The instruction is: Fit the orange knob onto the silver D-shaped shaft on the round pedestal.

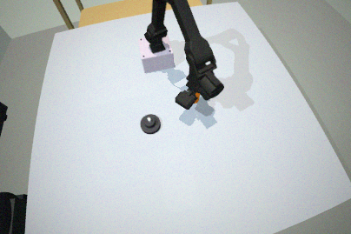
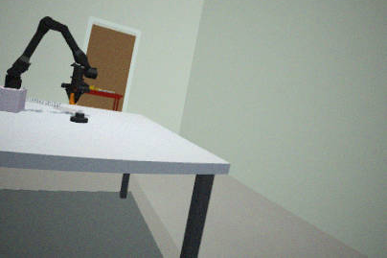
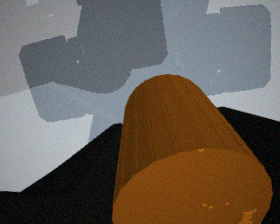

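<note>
The round dark pedestal lies 2 cm ahead of my gripper tip, 20 cm to the right of it and 4 cm below it. The rest, counted from my gripper tip: orange knob 3 cm above.
</note>
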